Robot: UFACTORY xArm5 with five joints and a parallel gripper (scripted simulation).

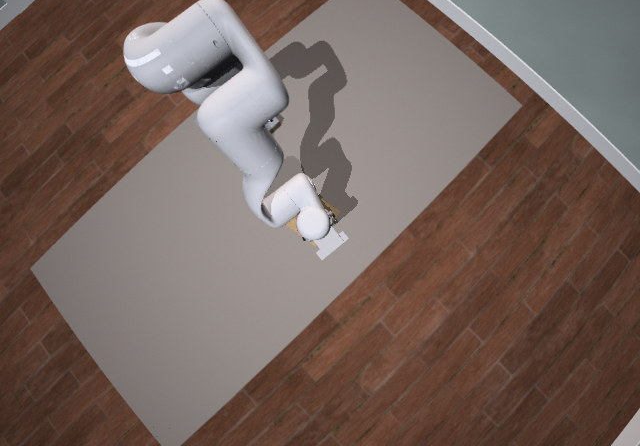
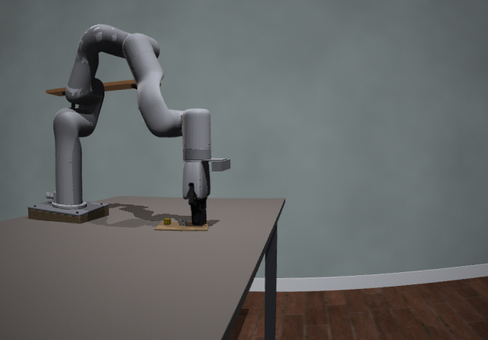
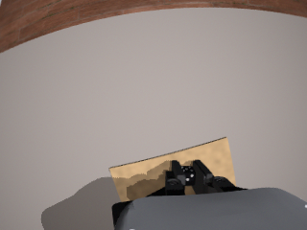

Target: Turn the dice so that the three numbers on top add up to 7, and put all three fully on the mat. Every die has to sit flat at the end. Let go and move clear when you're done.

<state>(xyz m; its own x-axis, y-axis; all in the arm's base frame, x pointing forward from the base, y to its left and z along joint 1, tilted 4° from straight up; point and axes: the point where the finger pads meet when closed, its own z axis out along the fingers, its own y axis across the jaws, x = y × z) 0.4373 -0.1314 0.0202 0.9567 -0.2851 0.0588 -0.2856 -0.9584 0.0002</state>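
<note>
Now: the black die 1 cm below my hand. Also, from my hand: white die: 5 cm behind, 2 cm below, 1 cm to the left; then yellow die: 9 cm behind, 3 cm to the left, 2 cm below; then tan mat: 5 cm behind, 3 cm below, 1 cm to the left.
</note>
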